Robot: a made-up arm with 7 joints. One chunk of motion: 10 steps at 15 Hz.
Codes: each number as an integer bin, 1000 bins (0 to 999) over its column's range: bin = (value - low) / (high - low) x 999, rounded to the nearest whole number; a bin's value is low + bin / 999 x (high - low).
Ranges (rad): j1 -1.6..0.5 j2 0..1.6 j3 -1.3..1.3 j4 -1.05..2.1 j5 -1.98..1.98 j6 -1.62..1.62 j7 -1.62..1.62
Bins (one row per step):
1: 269 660 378 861 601 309 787
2: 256 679 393 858 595 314 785
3: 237 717 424 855 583 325 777
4: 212 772 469 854 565 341 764
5: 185 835 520 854 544 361 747
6: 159 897 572 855 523 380 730
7: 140 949 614 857 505 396 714
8: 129 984 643 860 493 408 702
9: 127 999 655 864 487 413 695
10: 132 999 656 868 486 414 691
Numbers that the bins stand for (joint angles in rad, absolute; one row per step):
1: -1.0345 1.0571 -0.3162 1.6649 0.4023 -0.6178 0.9324
2: -1.0619 1.0875 -0.2772 1.6554 0.3786 -0.6016 0.9259
3: -1.1018 1.1483 -0.1965 1.6459 0.3310 -0.5659 0.9000
4: -1.1544 1.2364 -0.0794 1.6428 0.2596 -0.5141 0.8578
5: -1.2111 1.3373 0.0534 1.6428 0.1764 -0.4492 0.8027
6: -1.2658 1.4366 0.1887 1.6459 0.0932 -0.3876 0.7476
7: -1.3057 1.5199 0.2980 1.6523 0.0218 -0.3357 0.6957
8: -1.3288 1.5760 0.3735 1.6617 -0.0258 -0.2968 0.6568
9: -1.3330 1.6000 0.4047 1.6743 -0.0495 -0.2805 0.6341
10: -1.3225 1.6000 0.4073 1.6869 -0.0535 -0.2773 0.6211

